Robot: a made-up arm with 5 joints.
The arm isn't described. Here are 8 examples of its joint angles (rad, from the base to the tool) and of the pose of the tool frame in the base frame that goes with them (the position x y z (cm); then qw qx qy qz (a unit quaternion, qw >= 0)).
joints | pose
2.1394 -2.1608 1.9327 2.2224 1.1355 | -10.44 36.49 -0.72 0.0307 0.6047 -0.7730 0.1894
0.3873 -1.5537 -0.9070 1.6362 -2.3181 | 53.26 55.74 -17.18 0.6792 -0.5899 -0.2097 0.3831
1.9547 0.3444 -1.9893 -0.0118 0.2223 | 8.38 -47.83 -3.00 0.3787 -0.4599 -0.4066 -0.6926
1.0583 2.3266 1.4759 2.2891 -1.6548 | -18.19 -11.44 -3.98 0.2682 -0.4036 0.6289 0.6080
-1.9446 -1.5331 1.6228 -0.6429 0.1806 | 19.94 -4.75 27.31 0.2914 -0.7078 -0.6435 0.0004
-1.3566 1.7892 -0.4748 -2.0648 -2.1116 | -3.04 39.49 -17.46 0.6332 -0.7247 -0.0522 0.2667
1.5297 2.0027 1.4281 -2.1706 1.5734 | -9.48 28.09 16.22 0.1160 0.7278 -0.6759 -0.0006
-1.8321 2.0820 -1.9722 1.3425 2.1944 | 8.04 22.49 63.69 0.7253 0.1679 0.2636 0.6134
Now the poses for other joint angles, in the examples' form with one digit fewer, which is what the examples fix.
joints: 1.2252 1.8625 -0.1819 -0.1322 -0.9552
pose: 70.6 23.1 -6.5 0.598 0.710 0.032 -0.371
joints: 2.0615 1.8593 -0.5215 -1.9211 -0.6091
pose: 11.5 43.8 38.6 0.514 0.682 0.335 0.398
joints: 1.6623 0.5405 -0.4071 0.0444 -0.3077
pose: 67.5 -1.0 17.1 0.757 0.103 -0.566 -0.309
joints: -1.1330 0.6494 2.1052 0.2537 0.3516
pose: 42.7 30.7 -2.4 0.525 0.411 -0.145 -0.731
